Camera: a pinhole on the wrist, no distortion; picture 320 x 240 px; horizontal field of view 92.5 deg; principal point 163.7 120.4 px. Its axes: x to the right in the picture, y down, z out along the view. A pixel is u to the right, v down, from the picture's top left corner.
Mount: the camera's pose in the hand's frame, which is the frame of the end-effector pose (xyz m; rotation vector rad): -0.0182 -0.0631 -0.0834 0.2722 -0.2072 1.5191
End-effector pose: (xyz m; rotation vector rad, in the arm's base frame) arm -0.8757 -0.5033 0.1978 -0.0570 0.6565 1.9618
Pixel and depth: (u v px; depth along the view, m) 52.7 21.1 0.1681
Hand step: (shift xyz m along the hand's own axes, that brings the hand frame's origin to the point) 0.0912 -0.2334 0.0349
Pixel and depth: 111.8 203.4 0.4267
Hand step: -0.2404 -0.3228 0.2902
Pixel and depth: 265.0 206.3 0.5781
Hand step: -0.3048 0.1361 0.5975
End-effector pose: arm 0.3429 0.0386 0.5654 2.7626 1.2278 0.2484
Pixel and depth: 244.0 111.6 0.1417
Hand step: -0.0018 -0.0355 0.0736
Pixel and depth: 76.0 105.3 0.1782
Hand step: 0.0011 -0.2148 0.0548
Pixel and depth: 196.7 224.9 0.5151
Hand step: -0.3461 -0.1024 0.4570
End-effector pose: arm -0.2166 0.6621 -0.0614 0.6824 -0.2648 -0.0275
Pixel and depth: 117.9 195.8 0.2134
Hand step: -0.1184 -0.1852 0.1055
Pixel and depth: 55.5 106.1 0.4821
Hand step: 0.0288 -0.5349 0.2710
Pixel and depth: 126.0 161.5 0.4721
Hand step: -0.1332 -0.3128 0.3371
